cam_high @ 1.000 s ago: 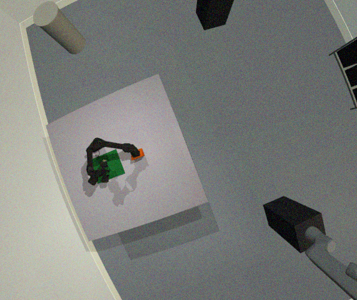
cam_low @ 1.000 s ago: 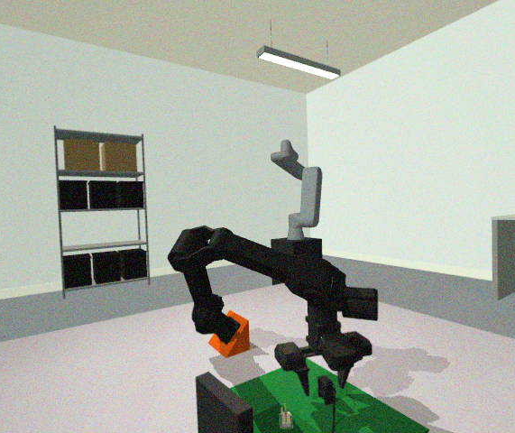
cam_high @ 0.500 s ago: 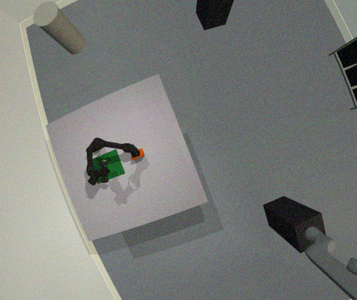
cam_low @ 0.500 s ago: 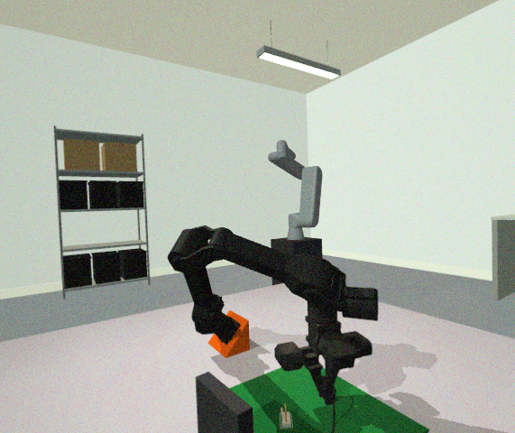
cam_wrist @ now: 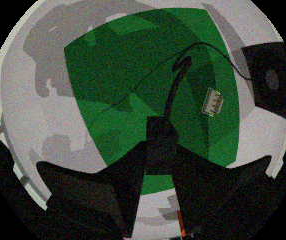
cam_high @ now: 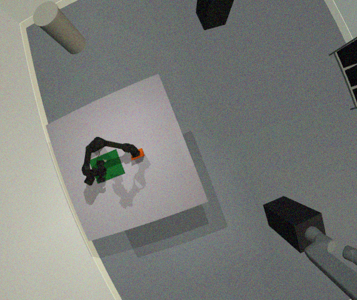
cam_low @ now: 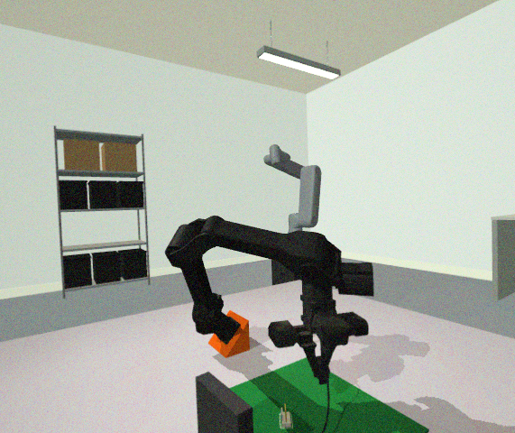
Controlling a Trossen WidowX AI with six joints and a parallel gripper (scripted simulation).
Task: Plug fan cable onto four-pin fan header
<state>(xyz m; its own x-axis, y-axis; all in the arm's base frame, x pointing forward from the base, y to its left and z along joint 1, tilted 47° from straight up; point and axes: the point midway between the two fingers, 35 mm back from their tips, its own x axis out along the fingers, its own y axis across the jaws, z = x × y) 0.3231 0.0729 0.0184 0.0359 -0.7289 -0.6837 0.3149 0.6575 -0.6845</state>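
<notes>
My gripper tip is now 10 mm short of the pale four-pin header, 90 mm to the left of it and 60 mm above it. Round my gripper tip: green board: 10 mm ahead, 30 mm to the right, 80 mm below; then dark fan plug: 10 mm ahead, 10 mm above; then dark fan: 30 mm ahead, 210 mm to the right.
</notes>
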